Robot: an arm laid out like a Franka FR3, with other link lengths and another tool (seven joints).
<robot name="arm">
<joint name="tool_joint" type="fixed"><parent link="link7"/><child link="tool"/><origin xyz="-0.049 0.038 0.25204" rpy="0 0.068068 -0.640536"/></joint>
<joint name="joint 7" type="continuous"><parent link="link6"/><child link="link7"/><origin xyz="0 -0.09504 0" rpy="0 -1.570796 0"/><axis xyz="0 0 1"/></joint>
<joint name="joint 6" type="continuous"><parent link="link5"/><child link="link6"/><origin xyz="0 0 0" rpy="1.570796 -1.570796 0"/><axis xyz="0 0 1"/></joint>
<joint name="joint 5" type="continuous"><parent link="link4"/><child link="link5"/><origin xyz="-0.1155 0.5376 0" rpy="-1.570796 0 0"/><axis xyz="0 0 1"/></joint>
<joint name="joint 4" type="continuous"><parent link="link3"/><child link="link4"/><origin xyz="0 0.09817 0" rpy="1.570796 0 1.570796"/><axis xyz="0 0 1"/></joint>
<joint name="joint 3" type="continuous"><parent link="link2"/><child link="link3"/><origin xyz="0 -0.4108 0" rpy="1.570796 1.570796 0"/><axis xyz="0 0 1"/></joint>
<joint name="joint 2" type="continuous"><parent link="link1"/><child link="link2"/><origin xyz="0 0 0" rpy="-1.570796 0 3.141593"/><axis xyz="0 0 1"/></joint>
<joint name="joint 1" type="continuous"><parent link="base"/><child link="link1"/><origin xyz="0 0 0.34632" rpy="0 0 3.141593"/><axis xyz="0 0 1"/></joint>
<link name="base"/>
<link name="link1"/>
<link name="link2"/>
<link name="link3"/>
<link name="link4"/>
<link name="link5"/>
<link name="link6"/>
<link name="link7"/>
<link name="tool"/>
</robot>
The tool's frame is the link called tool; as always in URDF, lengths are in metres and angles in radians. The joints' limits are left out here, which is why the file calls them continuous.
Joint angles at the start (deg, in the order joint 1, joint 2, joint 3, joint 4, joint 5, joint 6, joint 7):
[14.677, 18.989, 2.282, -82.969, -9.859, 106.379, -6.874]
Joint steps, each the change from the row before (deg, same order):
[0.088, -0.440, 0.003, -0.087, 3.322, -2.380, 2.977]
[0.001, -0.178, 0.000, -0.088, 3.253, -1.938, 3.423]
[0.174, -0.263, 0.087, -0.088, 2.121, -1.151, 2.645]
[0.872, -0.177, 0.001, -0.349, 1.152, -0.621, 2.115]
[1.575, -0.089, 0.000, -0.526, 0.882, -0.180, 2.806]
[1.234, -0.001, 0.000, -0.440, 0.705, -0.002, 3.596]
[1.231, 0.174, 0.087, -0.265, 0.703, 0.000, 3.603]
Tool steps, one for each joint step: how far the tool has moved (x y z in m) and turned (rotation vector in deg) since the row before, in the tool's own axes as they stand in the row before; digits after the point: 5 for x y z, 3 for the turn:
[-0.01672, -0.00525, -0.00781, 0.376, -3.716, 3.833]
[-0.01519, -0.00583, -0.00399, 0.262, -3.621, 4.187]
[-0.01291, -0.00575, -0.00480, 0.249, -2.265, 2.837]
[-0.01728, -0.00788, -0.00052, -0.148, -1.368, 1.443]
[-0.02500, -0.01305, 0.00233, -0.227, -1.039, 1.378]
[-0.01971, -0.01127, 0.00324, -0.294, -0.798, 2.482]
[-0.02072, -0.01129, 0.00403, -0.346, -0.812, 2.412]

